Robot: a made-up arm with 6 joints. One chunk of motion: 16 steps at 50 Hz.
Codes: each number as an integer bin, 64 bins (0 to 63) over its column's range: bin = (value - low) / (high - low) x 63, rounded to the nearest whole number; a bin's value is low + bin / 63 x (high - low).
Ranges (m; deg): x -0.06..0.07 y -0.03..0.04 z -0.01..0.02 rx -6..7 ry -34..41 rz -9..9
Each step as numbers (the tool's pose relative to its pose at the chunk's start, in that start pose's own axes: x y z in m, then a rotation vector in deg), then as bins.
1 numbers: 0.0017 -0.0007 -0.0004 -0.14 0.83 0.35
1 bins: 30 26 20 28 29 33
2 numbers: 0.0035 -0.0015 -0.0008 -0.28 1.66 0.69
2 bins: 31 26 19 28 30 34
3 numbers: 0.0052 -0.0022 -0.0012 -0.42 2.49 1.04
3 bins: 32 25 18 27 31 35
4 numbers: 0.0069 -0.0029 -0.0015 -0.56 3.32 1.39
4 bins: 32 24 18 26 31 36
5 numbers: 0.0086 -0.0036 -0.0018 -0.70 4.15 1.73
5 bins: 33 24 17 26 32 38
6 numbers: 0.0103 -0.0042 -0.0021 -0.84 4.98 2.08
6 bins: 34 23 17 25 33 39
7 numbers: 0.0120 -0.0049 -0.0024 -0.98 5.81 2.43
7 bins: 35 23 16 24 33 40
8 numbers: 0.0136 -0.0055 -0.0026 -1.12 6.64 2.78
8 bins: 36 22 16 24 34 41
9 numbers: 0.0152 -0.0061 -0.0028 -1.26 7.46 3.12
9 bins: 36 22 15 23 35 42
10 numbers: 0.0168 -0.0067 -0.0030 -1.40 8.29 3.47
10 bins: 37 21 15 22 36 44
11 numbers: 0.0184 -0.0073 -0.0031 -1.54 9.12 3.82
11 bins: 38 20 14 22 36 45
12 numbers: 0.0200 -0.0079 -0.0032 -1.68 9.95 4.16
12 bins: 39 20 14 21 37 46
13 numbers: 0.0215 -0.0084 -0.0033 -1.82 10.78 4.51
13 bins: 39 19 14 20 38 47
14 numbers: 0.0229 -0.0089 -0.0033 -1.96 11.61 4.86
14 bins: 40 19 14 20 38 49
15 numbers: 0.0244 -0.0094 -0.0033 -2.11 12.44 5.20
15 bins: 41 19 14 19 39 50
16 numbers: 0.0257 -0.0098 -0.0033 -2.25 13.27 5.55
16 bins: 42 18 14 18 40 51
